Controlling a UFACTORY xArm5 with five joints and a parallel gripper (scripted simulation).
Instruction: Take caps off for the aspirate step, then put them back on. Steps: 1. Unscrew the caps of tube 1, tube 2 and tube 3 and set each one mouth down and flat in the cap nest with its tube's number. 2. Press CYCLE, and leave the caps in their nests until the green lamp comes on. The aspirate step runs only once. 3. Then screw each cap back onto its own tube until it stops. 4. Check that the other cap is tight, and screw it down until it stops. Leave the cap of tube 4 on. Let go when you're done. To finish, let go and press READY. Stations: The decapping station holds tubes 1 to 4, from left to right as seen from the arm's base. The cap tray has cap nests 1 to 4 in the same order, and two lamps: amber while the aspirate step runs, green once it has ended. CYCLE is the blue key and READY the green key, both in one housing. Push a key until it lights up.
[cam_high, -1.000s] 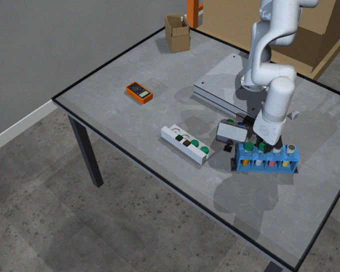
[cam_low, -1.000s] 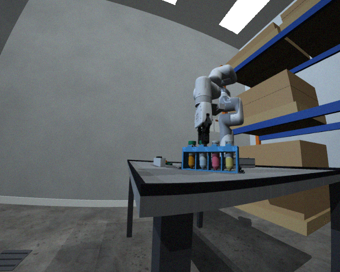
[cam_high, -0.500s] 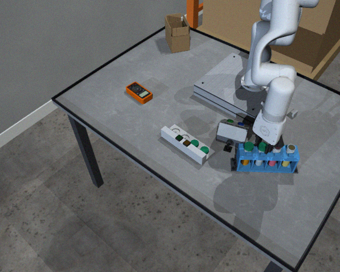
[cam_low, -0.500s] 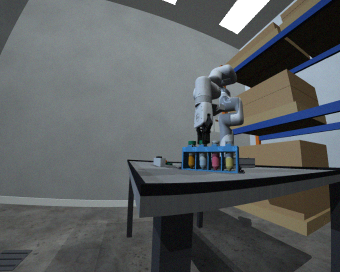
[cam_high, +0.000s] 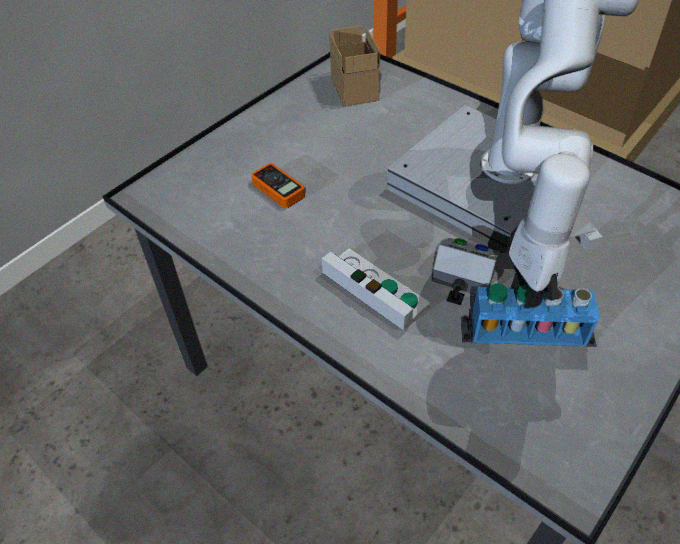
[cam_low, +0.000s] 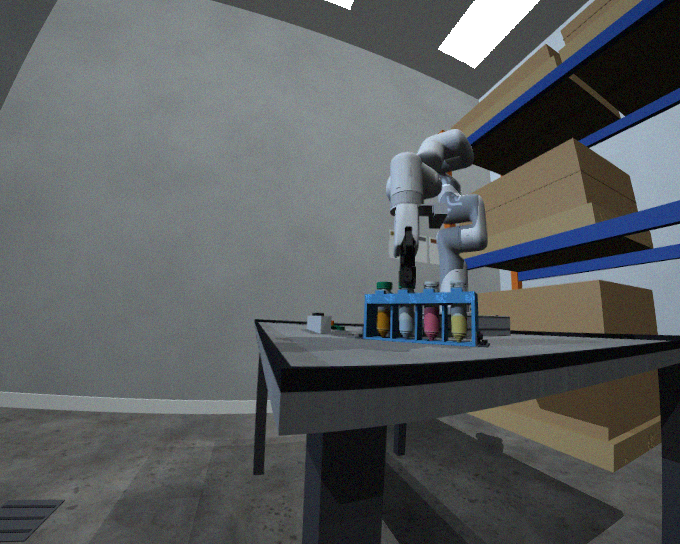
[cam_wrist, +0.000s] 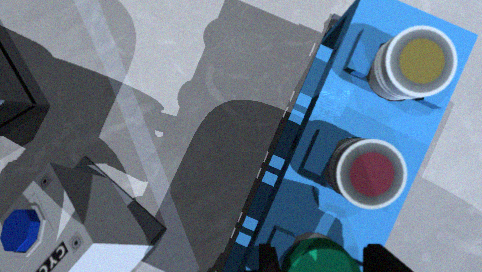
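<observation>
Right now the threaded neck is 1 cm below my hand. From my hand the other things lie so: green key: 19 cm to the right, 8 cm behind, 6 cm below; then blue key: 14 cm to the right, 9 cm behind, 6 cm below; then key housing: 16 cm to the right, 8 cm below, 7 cm behind.
</observation>
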